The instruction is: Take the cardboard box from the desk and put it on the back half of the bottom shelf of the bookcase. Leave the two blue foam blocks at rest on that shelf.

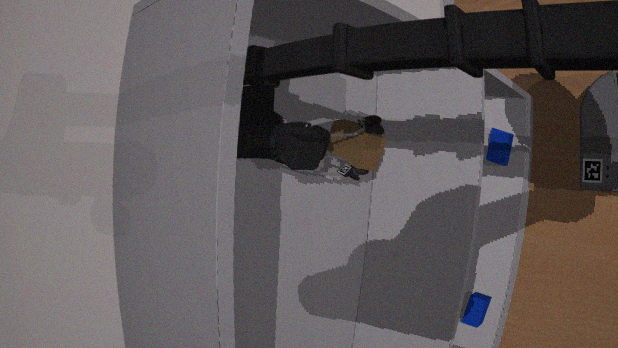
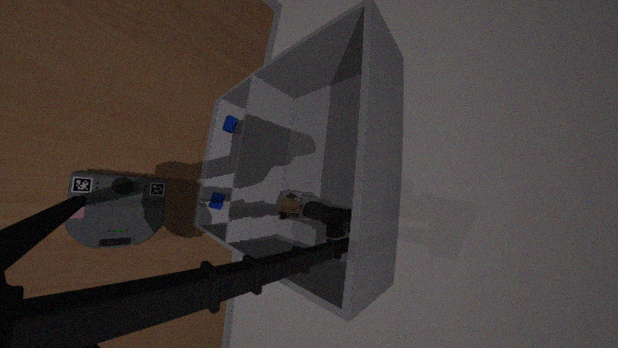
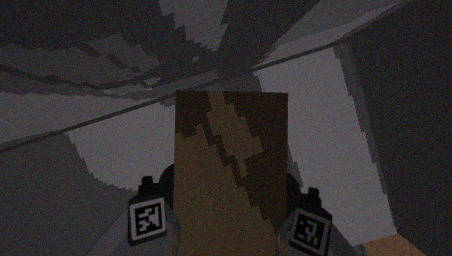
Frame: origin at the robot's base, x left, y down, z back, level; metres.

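Seen in the pictures: gripper, fingertip midpoint: [image 1: 372, 148] [image 2: 283, 205] [image 3: 229, 186]; robot's base, link origin: [image 2: 123, 185].
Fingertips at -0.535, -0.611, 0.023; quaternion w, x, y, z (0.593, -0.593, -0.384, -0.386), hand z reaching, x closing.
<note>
Offsets run from my fingertips to a thing's top centre, as dx, dy, dz. Level surfaces: height alone.
My gripper [image 1: 364, 149] [image 2: 289, 206] [image 3: 229, 186] is shut on the brown cardboard box {-0.020, -0.057, +0.007} [image 1: 361, 150] [image 2: 291, 205] [image 3: 225, 200], with a finger at each side of it. The box is held inside the outline of the grey bookcase [image 1: 172, 175] [image 2: 380, 150], on the upper side of the board edge bordering the bottom shelf {dy +0.511} [image 1: 492, 240] [image 2: 226, 145]. Its depth and height there are hard to tell. One blue foam block {+0.097, +0.466, +0.032} [image 1: 500, 146] [image 2: 217, 200] lies on that shelf near the base's side; the other blue foam block {+0.070, +0.466, -0.439} [image 1: 476, 309] [image 2: 230, 124] lies farther along it. The desk does not show.
The black telescoping arm [image 1: 410, 45] [image 2: 150, 290] reaches across one end of the bookcase. My wheeled base [image 1: 595, 135] [image 2: 120, 210] is on the wooden floor {dy +0.611} [image 1: 570, 290] [image 2: 150, 60] near the bottom shelf. A pale wall [image 1: 55, 250] [image 2: 500, 150] is beyond the bookcase.
</note>
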